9 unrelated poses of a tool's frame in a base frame.
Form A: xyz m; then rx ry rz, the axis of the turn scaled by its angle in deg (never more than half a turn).
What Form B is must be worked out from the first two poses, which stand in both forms.
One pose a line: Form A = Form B
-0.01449 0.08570 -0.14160 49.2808 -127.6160 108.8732 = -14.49 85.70 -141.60 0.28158 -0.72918 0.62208 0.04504
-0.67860 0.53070 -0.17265 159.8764 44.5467 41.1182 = -678.60 530.70 -172.65 0.93214 0.25973 0.23974 0.07860
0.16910 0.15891 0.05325 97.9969 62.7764 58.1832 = 169.10 158.91 53.25 0.68291 0.43747 0.40546 0.42172
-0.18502 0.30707 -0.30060 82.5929 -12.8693 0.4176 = -185.02 307.07 -300.60 0.65852 -0.10261 0.00333 0.74553
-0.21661 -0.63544 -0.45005 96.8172 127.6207 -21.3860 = -216.61 -635.44 -450.05 0.59138 0.77953 -0.13063 0.15979
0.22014 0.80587 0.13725 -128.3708 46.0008 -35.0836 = 220.14 805.87 137.25 -0.85888 0.30777 -0.23473 0.33541
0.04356 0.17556 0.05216 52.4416 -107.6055 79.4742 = 43.56 175.56 52.16 0.34680 -0.71161 0.52557 0.31163
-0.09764 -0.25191 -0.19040 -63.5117 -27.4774 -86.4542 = -97.64 -251.91 -190.40 -0.47192 -0.20417 -0.64239 0.56828
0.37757 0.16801 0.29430 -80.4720 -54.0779 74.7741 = 377.57 168.01 294.30 -0.57605 -0.38711 0.53526 0.48145
